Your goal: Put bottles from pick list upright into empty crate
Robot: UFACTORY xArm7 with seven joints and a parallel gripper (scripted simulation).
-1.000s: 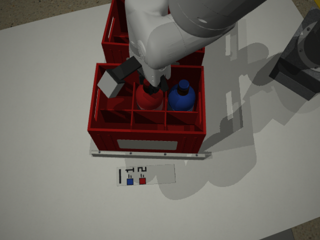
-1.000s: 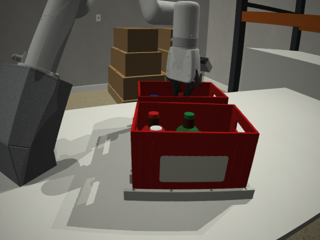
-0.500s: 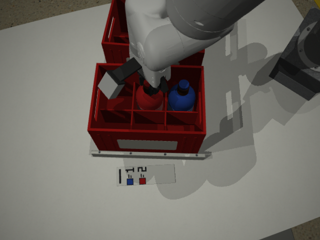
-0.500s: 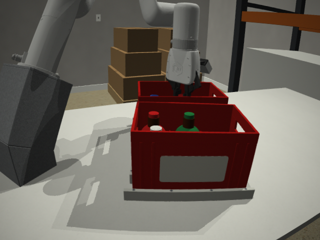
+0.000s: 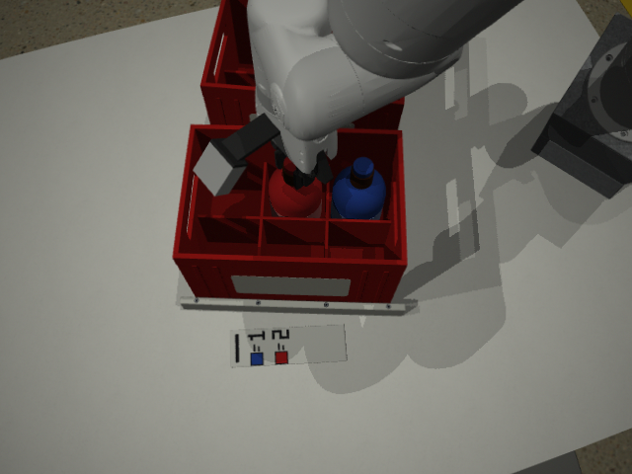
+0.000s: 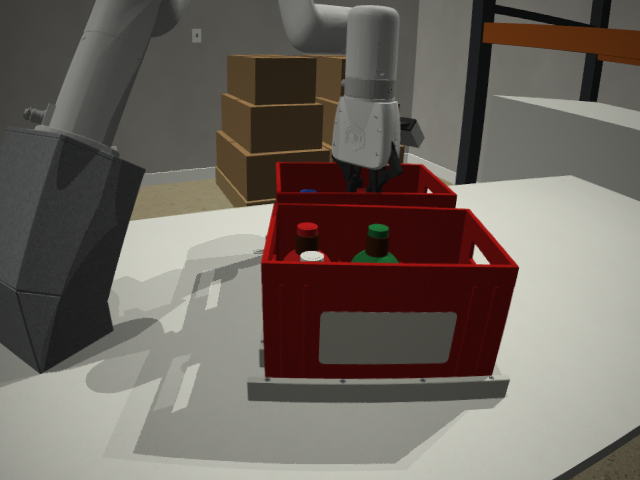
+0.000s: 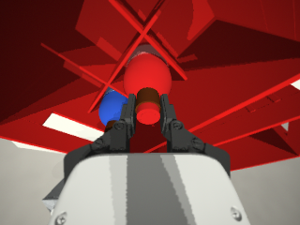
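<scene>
Now: hand 70 mm above the red bottle. Also, from my hand: pick list (190 mm to the left, 160 mm below, 20 mm ahead); green bottle (150 mm to the right, 70 mm below, 20 mm behind); blue bottle (90 mm behind, 70 mm below, 10 mm to the left).
</scene>
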